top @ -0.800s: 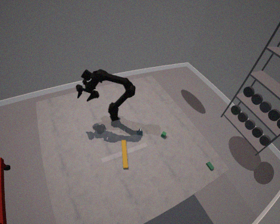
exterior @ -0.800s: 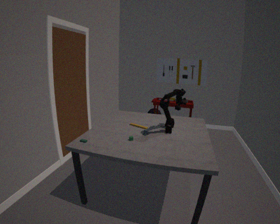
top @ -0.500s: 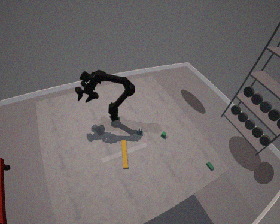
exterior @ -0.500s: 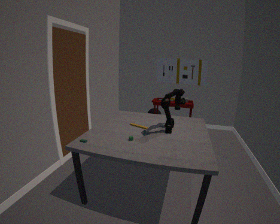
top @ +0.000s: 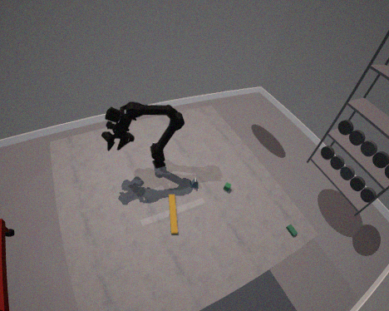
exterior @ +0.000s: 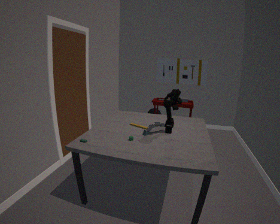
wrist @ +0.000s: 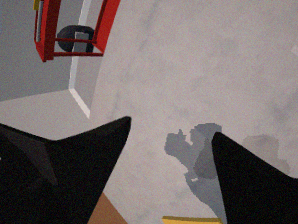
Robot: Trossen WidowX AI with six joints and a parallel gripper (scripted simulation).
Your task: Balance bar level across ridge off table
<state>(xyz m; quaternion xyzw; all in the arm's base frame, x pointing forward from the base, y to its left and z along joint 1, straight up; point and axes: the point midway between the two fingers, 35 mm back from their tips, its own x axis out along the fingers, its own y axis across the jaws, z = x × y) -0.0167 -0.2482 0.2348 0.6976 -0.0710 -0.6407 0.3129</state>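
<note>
My gripper tip is 37 cm short of the yellow bar, 20 cm to the right of it and 20 cm above it. From my gripper tip the other things lie so: green cube 57 cm to the left, 34 cm ahead, 19 cm below; flat green block 77 cm to the left, 75 cm ahead, 20 cm below.
</note>
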